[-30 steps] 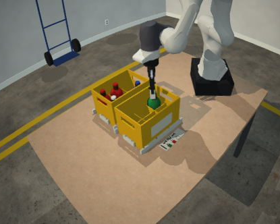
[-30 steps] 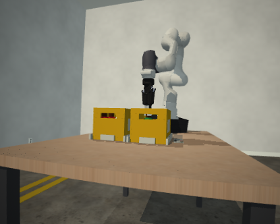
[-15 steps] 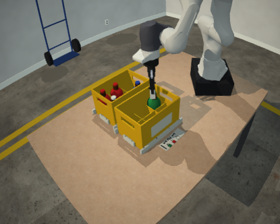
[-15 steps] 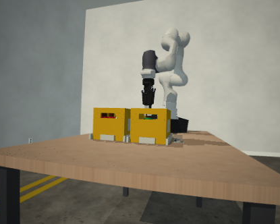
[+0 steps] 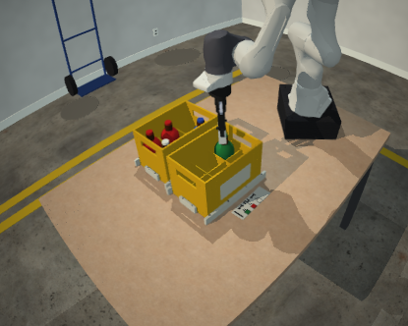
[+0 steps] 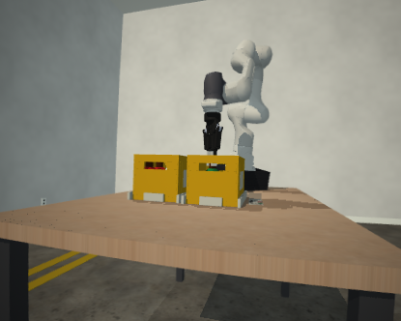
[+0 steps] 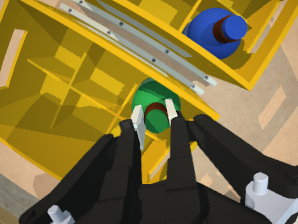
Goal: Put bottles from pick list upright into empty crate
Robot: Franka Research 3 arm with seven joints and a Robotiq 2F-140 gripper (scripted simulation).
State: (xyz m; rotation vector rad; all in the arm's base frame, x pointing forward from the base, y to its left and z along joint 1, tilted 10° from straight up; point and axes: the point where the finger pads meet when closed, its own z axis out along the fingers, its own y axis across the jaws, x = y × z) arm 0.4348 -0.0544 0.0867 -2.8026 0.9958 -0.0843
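Now: hand 80 mm above the green bottle. The rest, counted from my hand: red-label bottle (210 mm to the right, 100 mm ahead, 80 mm below); then white-capped bottle (170 mm ahead, 110 mm to the right, 80 mm below); then blue-label bottle (130 mm to the right, 80 mm below).
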